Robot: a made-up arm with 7 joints.
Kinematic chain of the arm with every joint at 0, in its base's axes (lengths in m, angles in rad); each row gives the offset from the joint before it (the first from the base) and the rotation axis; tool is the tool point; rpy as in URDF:
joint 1: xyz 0 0 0.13 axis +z
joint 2: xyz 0 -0.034 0.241 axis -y
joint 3: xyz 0 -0.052 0.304 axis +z
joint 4: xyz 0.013 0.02 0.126 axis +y
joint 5: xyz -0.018 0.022 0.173 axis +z
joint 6: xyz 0 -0.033 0.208 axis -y
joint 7: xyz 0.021 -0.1 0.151 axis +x
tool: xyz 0 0 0 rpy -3.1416 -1.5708 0
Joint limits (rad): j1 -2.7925..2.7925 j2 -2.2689..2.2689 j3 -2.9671..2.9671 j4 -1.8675..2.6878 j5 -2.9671..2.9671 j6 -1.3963..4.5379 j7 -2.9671..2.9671
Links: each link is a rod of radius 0.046 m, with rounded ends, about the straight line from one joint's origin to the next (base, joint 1, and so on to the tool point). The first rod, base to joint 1, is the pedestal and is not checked.
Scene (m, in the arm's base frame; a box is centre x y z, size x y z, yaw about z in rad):
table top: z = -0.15
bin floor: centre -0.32 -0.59 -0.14 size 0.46 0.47 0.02 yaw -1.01
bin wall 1: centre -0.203 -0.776 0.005 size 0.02 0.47 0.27 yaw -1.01
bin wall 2: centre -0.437 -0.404 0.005 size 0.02 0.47 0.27 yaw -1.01
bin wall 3: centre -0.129 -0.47 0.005 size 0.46 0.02 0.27 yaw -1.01
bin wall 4: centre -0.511 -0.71 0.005 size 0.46 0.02 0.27 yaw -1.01
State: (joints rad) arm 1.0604 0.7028 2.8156 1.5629 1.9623 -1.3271 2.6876
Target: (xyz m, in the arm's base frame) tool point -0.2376 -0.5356 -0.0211
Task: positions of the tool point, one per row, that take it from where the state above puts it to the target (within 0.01 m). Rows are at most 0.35 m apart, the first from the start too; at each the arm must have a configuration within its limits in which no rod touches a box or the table.
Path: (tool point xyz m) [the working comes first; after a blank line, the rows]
Joints at the target: -1.8481 -1.2651 -0.1164 1.3107 1.2394 -0.3614 2.6876
Straight joint move there: touches bin wall 1, bin wall 3.

1: -0.3957 -0.4562 0.4212
2: -0.5353 -0.1957 0.4940
3: -0.5153 0.0961 0.5711
4: -0.3391 0.3286 0.6372
5: -0.0623 0.4248 0.6784
6: 0.2230 0.3511 0.6846
7: 0.4195 0.1312 0.6519
8: 0.4588 -0.1598 0.5836
9: 0.3263 -0.4214 0.4900
10: 0.0656 -0.5631 0.3864
11: -0.2376 -0.5356 0.2910
12: -0.2435 -0.5537 0.1916
13: -0.2431 -0.5542 0.0862
14: -0.2376 -0.5356 -0.0211

